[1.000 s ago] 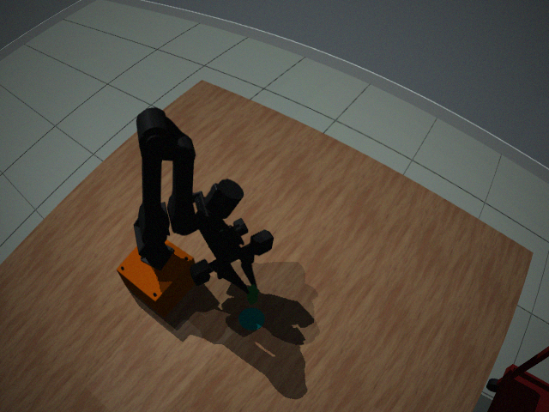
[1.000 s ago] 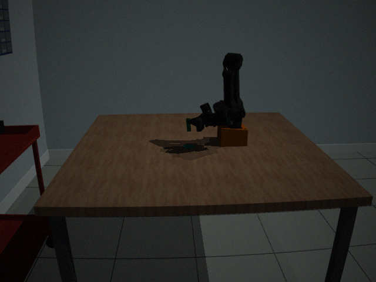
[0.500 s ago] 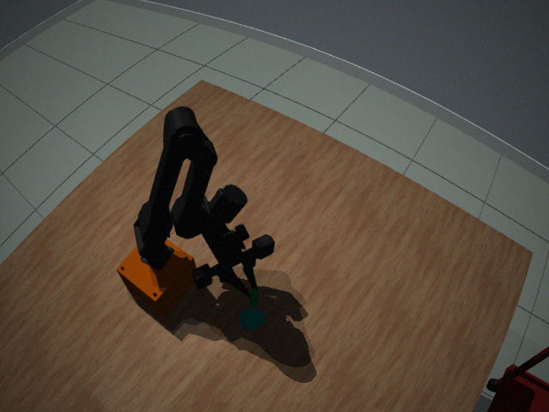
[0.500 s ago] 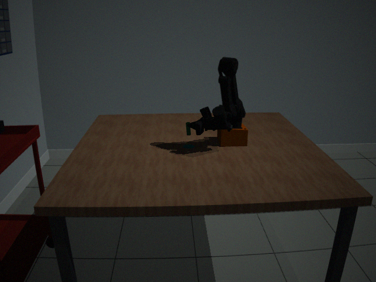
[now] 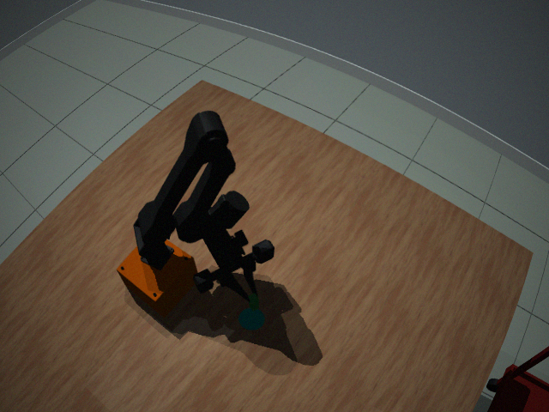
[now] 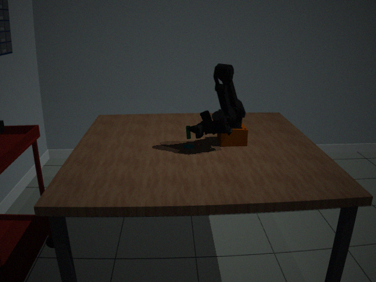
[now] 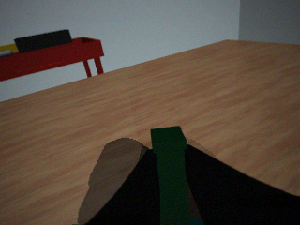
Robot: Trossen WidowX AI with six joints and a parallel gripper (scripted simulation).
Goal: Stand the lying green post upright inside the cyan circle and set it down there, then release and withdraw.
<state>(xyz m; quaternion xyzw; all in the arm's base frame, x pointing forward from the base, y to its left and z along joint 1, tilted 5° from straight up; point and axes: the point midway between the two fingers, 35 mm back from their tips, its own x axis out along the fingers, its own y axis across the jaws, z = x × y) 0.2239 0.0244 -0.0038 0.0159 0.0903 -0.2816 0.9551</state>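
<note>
Right now my gripper tip is 1 cm to the left of the cyan circle and 10 cm above it. Round my gripper tip: green post 2 cm below.
</note>
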